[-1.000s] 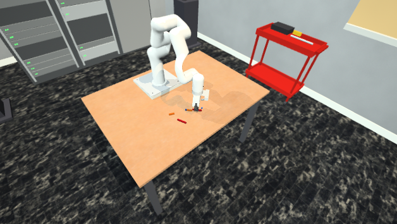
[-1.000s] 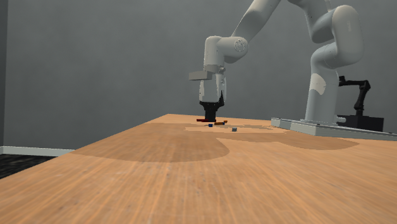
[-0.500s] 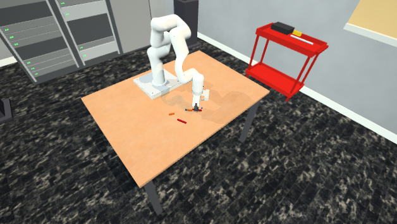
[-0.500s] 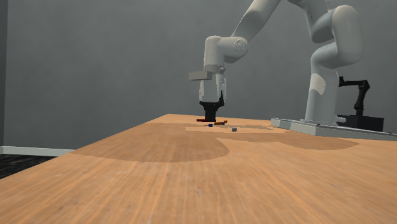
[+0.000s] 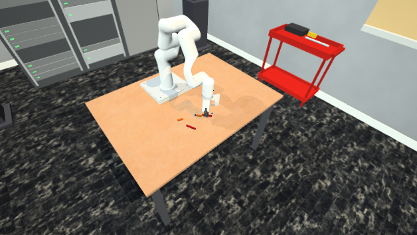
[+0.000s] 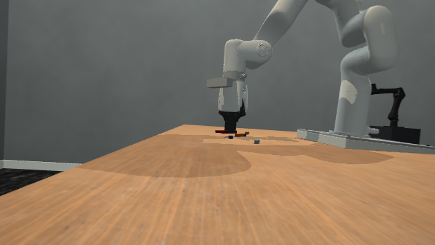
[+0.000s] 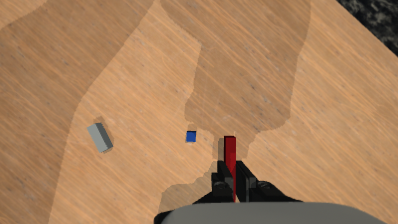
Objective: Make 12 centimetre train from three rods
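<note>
My hand is 2 cm above the red rod. Also, from my hand: grey rod (7 cm behind, 13 cm to the left, 3 cm below); blue rod (5 cm to the left, 3 cm below).
</note>
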